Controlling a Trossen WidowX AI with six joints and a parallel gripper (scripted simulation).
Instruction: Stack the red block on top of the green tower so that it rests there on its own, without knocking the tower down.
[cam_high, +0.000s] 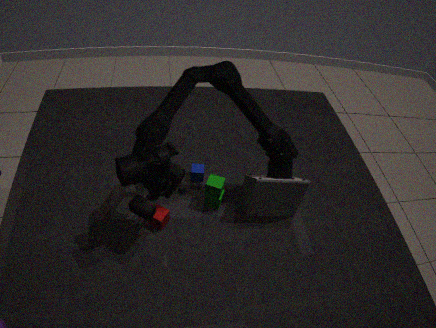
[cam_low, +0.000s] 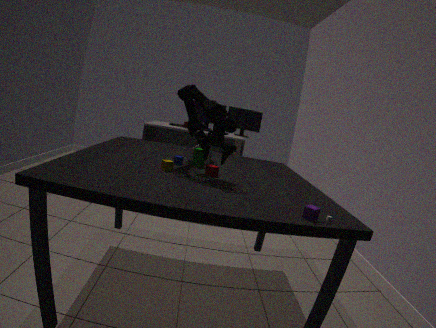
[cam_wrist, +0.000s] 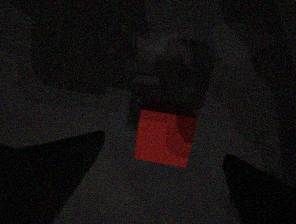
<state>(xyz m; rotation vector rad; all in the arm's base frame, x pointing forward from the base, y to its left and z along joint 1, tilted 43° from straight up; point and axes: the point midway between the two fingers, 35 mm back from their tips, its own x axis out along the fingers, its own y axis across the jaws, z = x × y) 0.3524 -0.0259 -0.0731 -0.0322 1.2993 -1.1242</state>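
Now: the red block 40 mm below my gripper tip. Round my gripper tip: blue cube 160 mm to the right, 140 mm behind, 40 mm below; yellow cube 210 mm to the right, 40 mm below, 20 mm ahead; small grey piece 110 mm to the right, 90 mm behind, 50 mm below.
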